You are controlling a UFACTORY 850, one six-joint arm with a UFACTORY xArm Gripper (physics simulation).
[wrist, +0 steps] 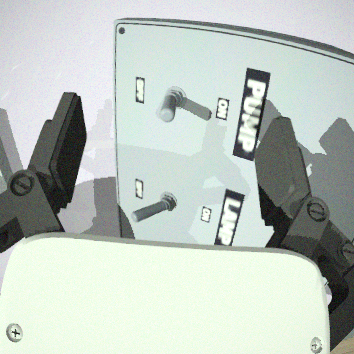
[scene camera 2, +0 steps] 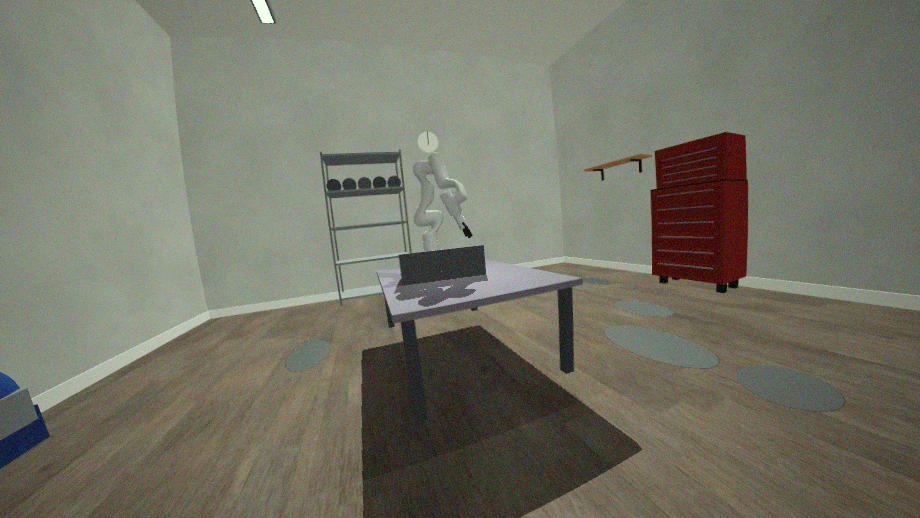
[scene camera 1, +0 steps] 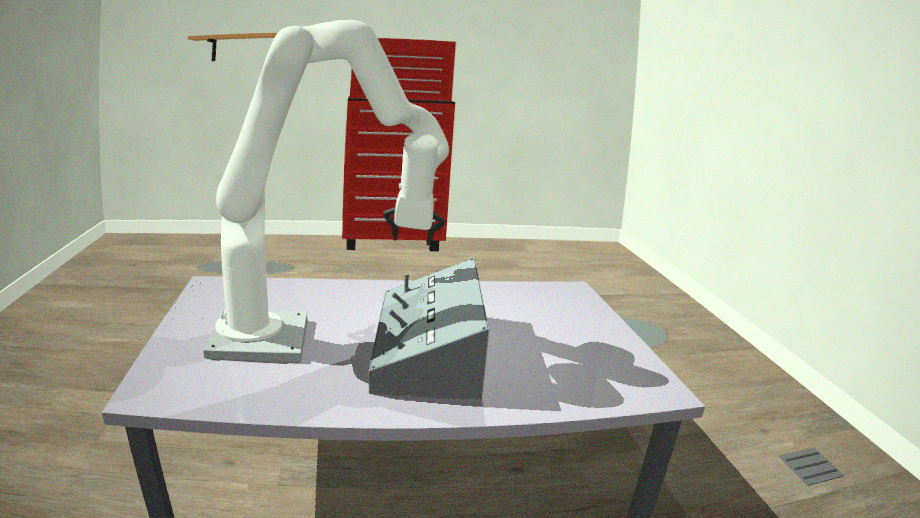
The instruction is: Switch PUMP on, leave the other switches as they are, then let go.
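The grey switch panel [scene camera 1: 451, 301] [wrist: 165, 50] stands on the table; its dark back [scene camera 2: 442, 264] faces scene camera 2. The PUMP switch [scene camera 1: 406, 283] [wrist: 169, 107] stands nearly vertical in scene camera 1, set further towards ON than the others. The LAMP switch [scene camera 1: 400, 300] [wrist: 152, 209] leans towards OFF. Another switch [scene camera 1: 397, 318] leans the same way; the nearest one is in shadow, its position hard to tell. My gripper [scene camera 1: 412, 239] [scene camera 2: 467, 231] [wrist: 175, 122] is open and empty, above the panel's PUMP end, its fingers apart from the switches.
The panel and the arm's base plate [scene camera 1: 296, 337] stand on the pale table [scene camera 1: 212, 398] [scene camera 2: 521, 277]. A red tool cabinet [scene camera 1: 366, 144] [scene camera 2: 682, 222], a wall shelf [scene camera 1: 234, 36] [scene camera 2: 618, 162] and a grey rack [scene camera 2: 370, 191] stand or hang well away from the table.
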